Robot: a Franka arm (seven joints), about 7 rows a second.
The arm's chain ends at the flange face. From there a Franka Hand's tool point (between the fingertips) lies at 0.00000 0.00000 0.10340 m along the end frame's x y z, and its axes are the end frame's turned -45 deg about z.
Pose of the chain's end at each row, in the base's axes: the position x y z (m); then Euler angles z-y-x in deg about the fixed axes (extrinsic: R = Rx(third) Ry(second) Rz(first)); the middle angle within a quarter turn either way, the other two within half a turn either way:
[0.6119, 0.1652, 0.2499, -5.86, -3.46, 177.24]
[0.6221, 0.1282, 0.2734, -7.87, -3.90, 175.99]
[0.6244, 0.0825, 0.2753, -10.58, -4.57, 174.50]
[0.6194, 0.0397, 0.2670, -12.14, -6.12, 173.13]
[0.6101, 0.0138, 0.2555, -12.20, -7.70, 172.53]
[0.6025, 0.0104, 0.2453, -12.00, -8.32, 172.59]
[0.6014, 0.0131, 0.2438, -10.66, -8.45, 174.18]
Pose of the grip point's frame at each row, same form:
[0.6057, 0.1602, 0.1468, -50.86, -3.46, 177.24]
[0.6151, 0.1210, 0.1705, -52.87, -3.90, 175.99]
[0.6162, 0.0726, 0.1727, -55.58, -4.57, 174.50]
[0.6084, 0.0274, 0.1649, -57.14, -6.12, 173.13]
[0.5962, 0.0005, 0.1539, -57.20, -7.70, 172.53]
[0.5875, -0.0028, 0.1438, -57.00, -8.32, 172.59]
[0.5862, 0.0027, 0.1420, -55.66, -8.45, 174.18]

